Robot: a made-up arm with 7 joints. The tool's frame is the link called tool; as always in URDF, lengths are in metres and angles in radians.
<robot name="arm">
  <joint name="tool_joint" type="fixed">
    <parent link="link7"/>
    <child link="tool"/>
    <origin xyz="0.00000 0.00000 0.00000" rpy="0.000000 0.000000 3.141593"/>
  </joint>
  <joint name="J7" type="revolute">
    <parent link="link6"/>
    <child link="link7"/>
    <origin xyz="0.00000 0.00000 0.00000" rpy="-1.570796 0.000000 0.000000"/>
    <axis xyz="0 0 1"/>
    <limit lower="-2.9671" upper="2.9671"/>
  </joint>
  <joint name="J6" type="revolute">
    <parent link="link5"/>
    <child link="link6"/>
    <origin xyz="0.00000 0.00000 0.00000" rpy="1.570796 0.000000 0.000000"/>
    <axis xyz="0 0 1"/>
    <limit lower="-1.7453" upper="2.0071"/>
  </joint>
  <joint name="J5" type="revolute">
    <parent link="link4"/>
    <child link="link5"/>
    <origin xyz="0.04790 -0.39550 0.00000" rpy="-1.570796 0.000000 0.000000"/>
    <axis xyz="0 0 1"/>
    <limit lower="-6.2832" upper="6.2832"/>
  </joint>
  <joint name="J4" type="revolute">
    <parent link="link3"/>
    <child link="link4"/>
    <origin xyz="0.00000 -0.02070 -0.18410" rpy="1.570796 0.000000 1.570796"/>
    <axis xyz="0 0 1"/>
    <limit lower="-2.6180" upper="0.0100"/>
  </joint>
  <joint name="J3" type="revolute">
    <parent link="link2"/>
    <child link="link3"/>
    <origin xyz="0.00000 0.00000 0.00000" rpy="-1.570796 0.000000 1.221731"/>
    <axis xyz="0 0 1"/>
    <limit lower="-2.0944" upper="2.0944"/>
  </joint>
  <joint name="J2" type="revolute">
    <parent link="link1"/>
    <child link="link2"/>
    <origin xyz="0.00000 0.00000 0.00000" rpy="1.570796 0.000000 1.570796"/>
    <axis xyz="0 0 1"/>
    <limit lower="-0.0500" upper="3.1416"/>
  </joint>
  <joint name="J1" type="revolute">
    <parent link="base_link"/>
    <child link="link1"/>
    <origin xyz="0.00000 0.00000 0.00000" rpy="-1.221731 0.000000 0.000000"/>
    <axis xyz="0 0 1"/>
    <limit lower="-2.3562" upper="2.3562"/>
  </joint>
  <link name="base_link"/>
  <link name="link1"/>
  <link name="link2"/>
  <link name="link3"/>
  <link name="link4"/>
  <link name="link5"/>
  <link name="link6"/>
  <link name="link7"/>
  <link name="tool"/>
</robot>
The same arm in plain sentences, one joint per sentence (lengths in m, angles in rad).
The arm has seven revolute joints in a row. What follows holds with every joint at zero, and every direction is one of the base frame's.
Joint 1 is mounted at the same point as the base frame's origin and turns about the direction (0, 0.9397, 0.342), from -2.3562 to 2.3562 rad.
Joint 2 is mounted at the same point as joint 1 and turns about +x, from -0.0500 to 3.1416 rad.
Joint 3 is mounted at the same point as joint 2 and turns about +z, from -2.0944 to 2.0944 rad.
Joint 4 is mounted 0.0207 m along +x and 0.1841 m along -z from joint 3 and turns about +y, from -2.6180 to 0.0100 rad.
Joint 5 is mounted 0.0479 m along -x and 0.3955 m along -z from joint 4 and turns about +z, from -6.2832 to 6.2832 rad.
Joint 6 is mounted at the same point as joint 5 and turns about +y, from -1.7453 to 2.0071 rad.
Joint 7 is mounted at the same point as joint 6 and turns about +z, from -2.9671 to 2.9671 rad.
The tool frame, which is the frame that the pose is given for, is mounted at the same point as joint 7; its axes are the base frame's turned by roll 0.0000, pitch 0.0000 and yaw 0.0000 rad (as in URDF: about the fixed x, then y, then z).

